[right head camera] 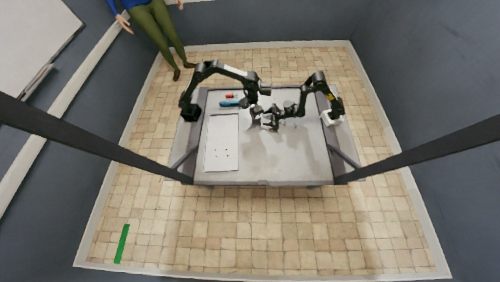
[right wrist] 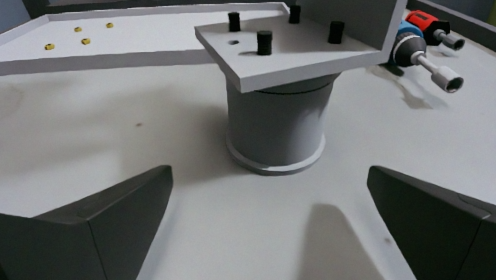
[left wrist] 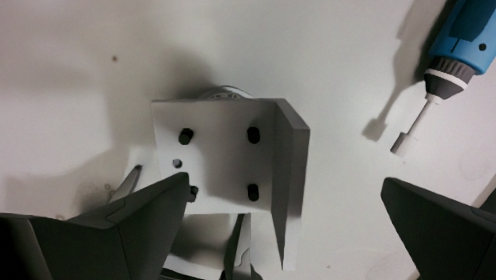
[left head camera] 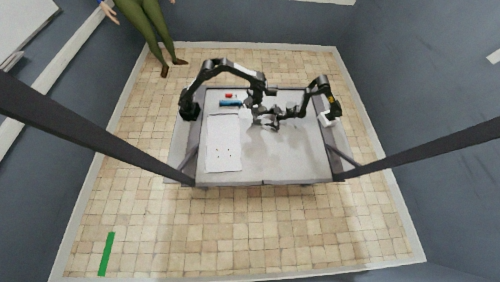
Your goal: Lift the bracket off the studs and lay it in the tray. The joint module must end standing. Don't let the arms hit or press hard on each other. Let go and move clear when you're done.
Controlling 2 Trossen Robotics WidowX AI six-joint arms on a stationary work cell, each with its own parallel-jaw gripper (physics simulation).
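Places are measured from the left arm's base along level axes (x ahead, y down, z left), in millimetres.
Where they show: left gripper, between the fingertips: (right head camera: 253, 108) (left wrist: 286, 184) (left head camera: 255, 108); right gripper, between the fingertips: (right head camera: 262, 118) (right wrist: 270, 174) (left wrist: 195, 184) (left head camera: 263, 119); left arm's base, origin of its link: (right head camera: 189, 108) (left head camera: 188, 107); right arm's base, origin of its link: (right head camera: 333, 115) (left head camera: 330, 116).
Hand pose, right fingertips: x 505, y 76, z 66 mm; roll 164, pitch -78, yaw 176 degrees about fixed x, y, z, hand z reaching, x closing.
Note:
Each offset is from my right fingertips to the centre of the thing.
The grey L-shaped bracket @[dy -63, dx -49, dz -4 mm] (left wrist: 225, 165) (right wrist: 305, 49) sits on the studs atop the joint module @[dy -17, dx -49, dz -4 mm] (right wrist: 277, 120); black stud ends stick up through its flat plate. The module stands upright, mostly hidden under the bracket in the left wrist view. The white tray @[dy +12, dx -239, dz -211 mm] (left head camera: 220, 130) (right head camera: 222, 132) (right wrist: 110, 59) lies left of them in the head views. My left gripper (left wrist: 286, 184) is open and empty above the bracket, its upright flange between the spread fingers in that view. My right gripper (right wrist: 270, 174) is open and empty, low in front of the module; its fingertips show near the bracket's edge in the left wrist view.
Several yellow nuts @[dy +14, dx -191, dz -270 mm] (right wrist: 86, 41) lie in the tray. A blue driver @[dy +0, dx -229, dz +94 mm] (left head camera: 230, 103) (right head camera: 229, 103) (left wrist: 465, 40) (right wrist: 410, 42) and a red tool @[dy +5, dx -278, dz +165 mm] (left head camera: 228, 95) (right head camera: 229, 95) (right wrist: 424, 21) lie behind the tray. The two grippers are close together over the table.

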